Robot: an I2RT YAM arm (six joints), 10 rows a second.
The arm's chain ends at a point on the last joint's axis. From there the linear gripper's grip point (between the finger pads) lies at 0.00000 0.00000 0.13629 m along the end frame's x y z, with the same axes.
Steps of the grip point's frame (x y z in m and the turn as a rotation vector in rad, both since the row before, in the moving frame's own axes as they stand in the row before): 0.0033 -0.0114 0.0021 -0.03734 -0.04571 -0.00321; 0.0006 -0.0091 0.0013 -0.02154 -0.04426 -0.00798; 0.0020 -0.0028 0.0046 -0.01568 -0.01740 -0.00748; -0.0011 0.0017 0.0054 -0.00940 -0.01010 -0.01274; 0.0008 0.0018 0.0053 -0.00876 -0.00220 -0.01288; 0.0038 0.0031 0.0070 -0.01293 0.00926 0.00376; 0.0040 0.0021 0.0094 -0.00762 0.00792 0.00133; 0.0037 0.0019 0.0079 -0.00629 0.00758 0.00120; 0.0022 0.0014 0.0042 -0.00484 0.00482 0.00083; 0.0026 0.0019 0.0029 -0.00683 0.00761 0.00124; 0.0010 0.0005 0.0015 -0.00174 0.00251 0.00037
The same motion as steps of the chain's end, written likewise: 0.0095 -0.0165 0.0023 -0.03734 -0.04571 -0.00321; 0.0066 -0.0121 0.0015 -0.02154 -0.04426 -0.00798; 0.0044 -0.0049 0.0046 -0.01568 -0.01740 -0.00748; 0.0003 0.0004 0.0054 -0.00940 -0.01010 -0.01274; 0.0011 0.0006 0.0053 -0.00876 -0.00220 -0.01288; 0.0025 0.0013 0.0070 -0.01293 0.00926 0.00376; 0.0029 0.0011 0.0094 -0.00762 0.00792 0.00133; 0.0027 0.0010 0.0079 -0.00629 0.00758 0.00120; 0.0015 0.0007 0.0042 -0.00484 0.00482 0.00083; 0.0016 0.0010 0.0029 -0.00683 0.00761 0.00124; 0.0007 0.0003 0.0015 -0.00174 0.00251 0.00037
